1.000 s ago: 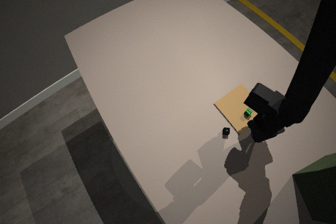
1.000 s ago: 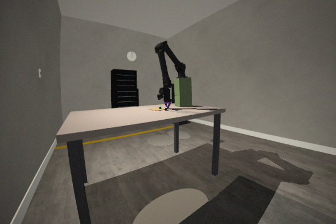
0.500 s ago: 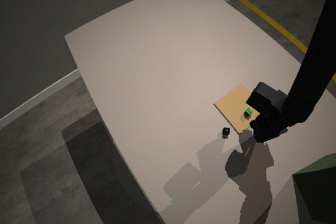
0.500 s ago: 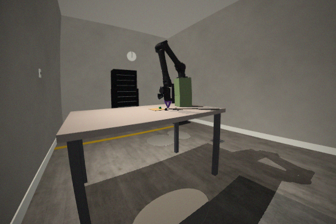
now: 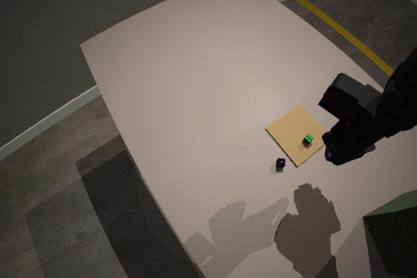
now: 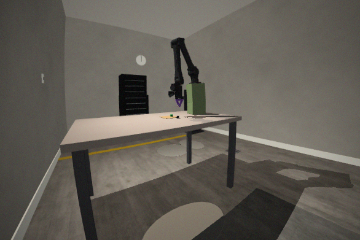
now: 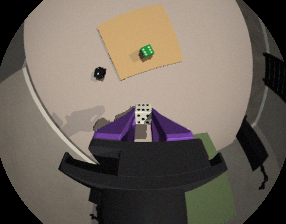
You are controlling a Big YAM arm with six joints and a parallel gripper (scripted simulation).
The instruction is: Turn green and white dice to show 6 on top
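My hand is 7 cm short of the black die, 7 cm to the right of it and 10 cm above it. From my hand the other things lie so: tan mat (10 cm ahead, 3 cm to the right, 10 cm below); green die (7 cm ahead, 4 cm to the right, 9 cm below); white die (right at my hand).
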